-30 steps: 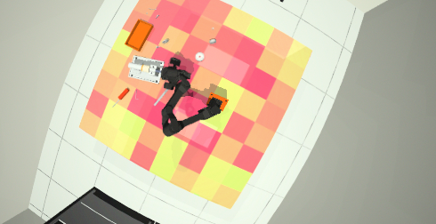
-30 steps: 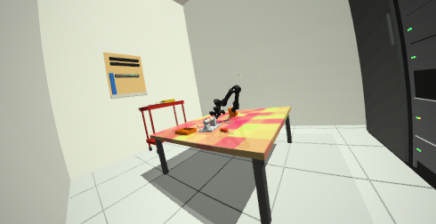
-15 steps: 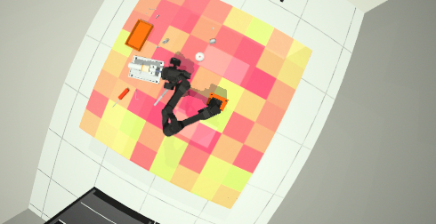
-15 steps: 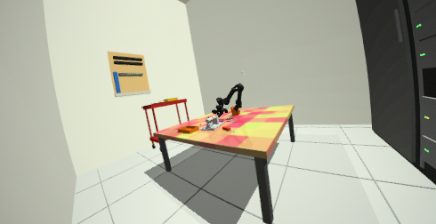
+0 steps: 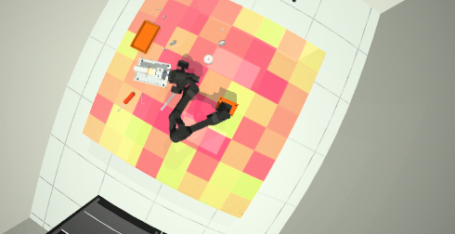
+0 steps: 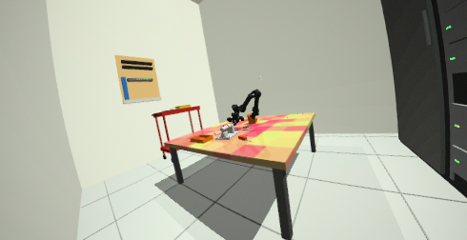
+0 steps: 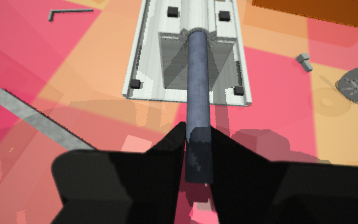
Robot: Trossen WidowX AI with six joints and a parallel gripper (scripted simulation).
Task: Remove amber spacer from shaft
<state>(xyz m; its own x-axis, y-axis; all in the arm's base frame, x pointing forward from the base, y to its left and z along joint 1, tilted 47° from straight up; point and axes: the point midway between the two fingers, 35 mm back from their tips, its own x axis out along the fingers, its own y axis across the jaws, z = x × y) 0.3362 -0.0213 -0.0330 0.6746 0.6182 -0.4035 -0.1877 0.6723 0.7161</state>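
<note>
The dark blue-grey shaft lies 6 cm ahead of my gripper tip, 2 cm above it and 1 cm to the left of it. The rest, counted from my gripper tip: amber spacer (15 cm ahead, 3 cm to the left, 2 cm above); cream spacer (11 cm ahead, 2 cm to the left, 2 cm above); grey flat bar (15 cm to the left, 5 cm below, 2 cm behind).
</note>
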